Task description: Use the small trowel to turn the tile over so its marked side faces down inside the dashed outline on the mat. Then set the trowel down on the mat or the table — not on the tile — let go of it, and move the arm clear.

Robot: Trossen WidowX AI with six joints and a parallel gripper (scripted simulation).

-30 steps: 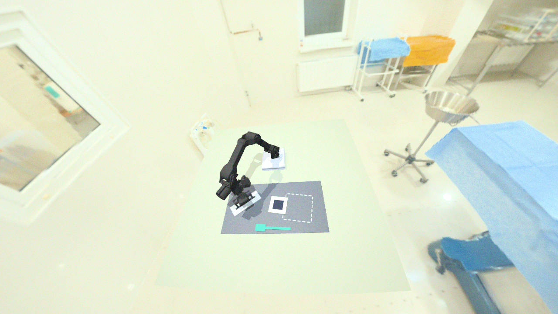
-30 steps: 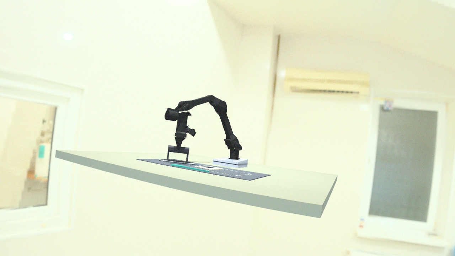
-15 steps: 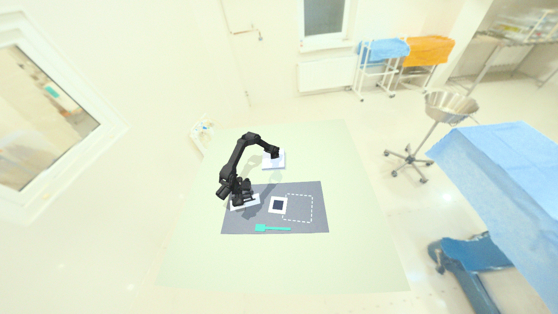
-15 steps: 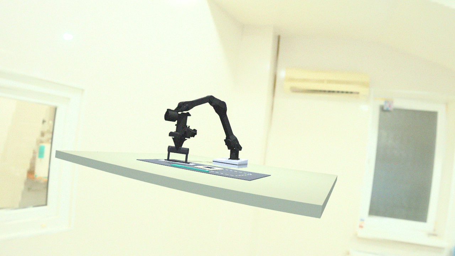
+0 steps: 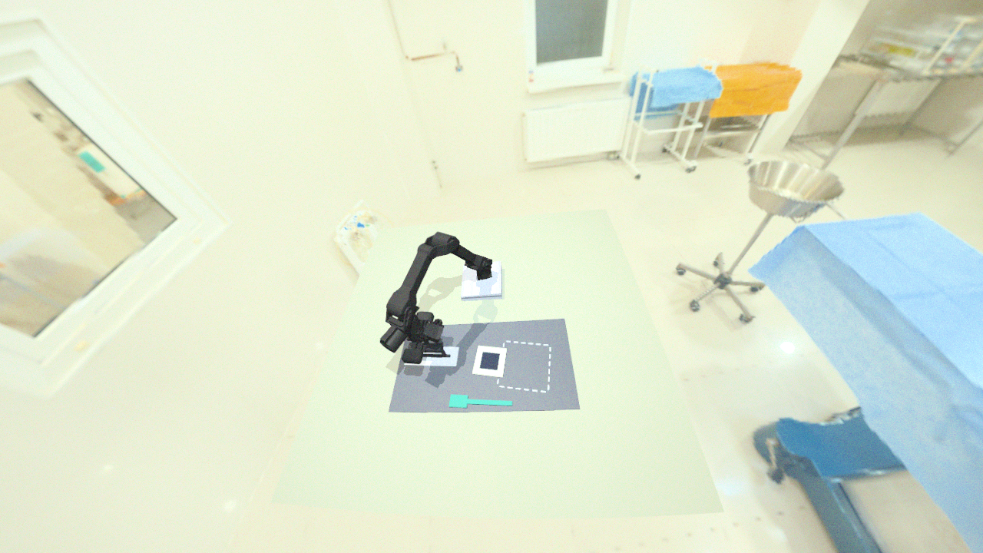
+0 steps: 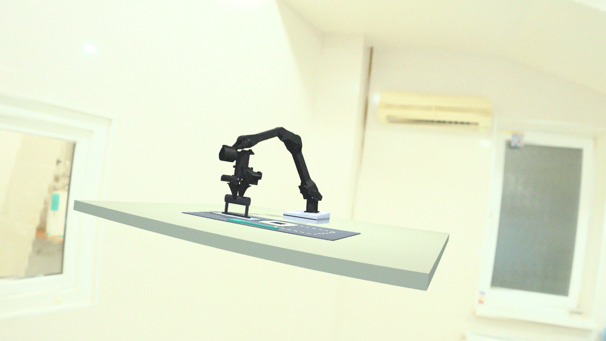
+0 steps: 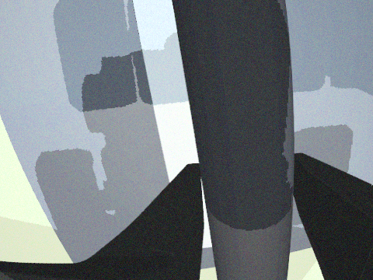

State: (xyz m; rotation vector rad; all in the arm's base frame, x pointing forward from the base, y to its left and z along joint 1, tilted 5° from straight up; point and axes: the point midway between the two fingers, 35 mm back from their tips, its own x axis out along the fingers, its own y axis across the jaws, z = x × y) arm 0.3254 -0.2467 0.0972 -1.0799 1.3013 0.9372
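Now: the trowel 3 cm below my gripper tip and 2 cm to the left of it. Round my gripper tip: grey mat: 19 cm to the left, 9 cm below, 6 cm ahead; then white tile: 22 cm to the left, 7 cm below, 6 cm ahead; then teal flat tool: 20 cm ahead, 14 cm to the left, 7 cm below.
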